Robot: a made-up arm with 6 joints.
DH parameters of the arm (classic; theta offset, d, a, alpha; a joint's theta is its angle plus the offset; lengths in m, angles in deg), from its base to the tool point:
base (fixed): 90 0.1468 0 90
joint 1: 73.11 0 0.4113 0
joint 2: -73.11 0.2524 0.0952 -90
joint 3: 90 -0.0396 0.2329 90
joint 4: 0 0.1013 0.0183 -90
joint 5: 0 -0.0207 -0.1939 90
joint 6: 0 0.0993 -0.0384 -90
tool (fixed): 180 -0.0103 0 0
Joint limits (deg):
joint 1: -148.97..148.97
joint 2: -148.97..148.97
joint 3: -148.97..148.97
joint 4: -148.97..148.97
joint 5: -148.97..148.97
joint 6: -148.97..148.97
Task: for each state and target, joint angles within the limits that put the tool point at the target. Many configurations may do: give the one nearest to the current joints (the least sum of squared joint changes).
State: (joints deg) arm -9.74 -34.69 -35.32 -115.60 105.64 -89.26
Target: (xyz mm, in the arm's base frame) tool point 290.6 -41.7 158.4
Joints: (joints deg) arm -11.51 -78.63 -42.03 -119.21 124.18 -88.22
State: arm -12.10 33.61 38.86 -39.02 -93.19 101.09
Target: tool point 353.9 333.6 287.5
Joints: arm -47.72 41.85 96.02 -39.44 -92.62 88.89
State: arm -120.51 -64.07 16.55 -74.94 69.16 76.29
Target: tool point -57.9 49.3 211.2
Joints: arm -93.75 -90.81 7.19 -49.59 95.44 63.50
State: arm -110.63 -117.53 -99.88 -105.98 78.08 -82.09
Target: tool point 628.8 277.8 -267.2
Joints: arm -139.34 -131.84 -143.28 -108.41 78.27 -77.00
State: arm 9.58 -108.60 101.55 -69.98 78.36 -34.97
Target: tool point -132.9 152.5 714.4
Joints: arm -6.65 -124.42 78.73 -50.61 89.80 -35.86
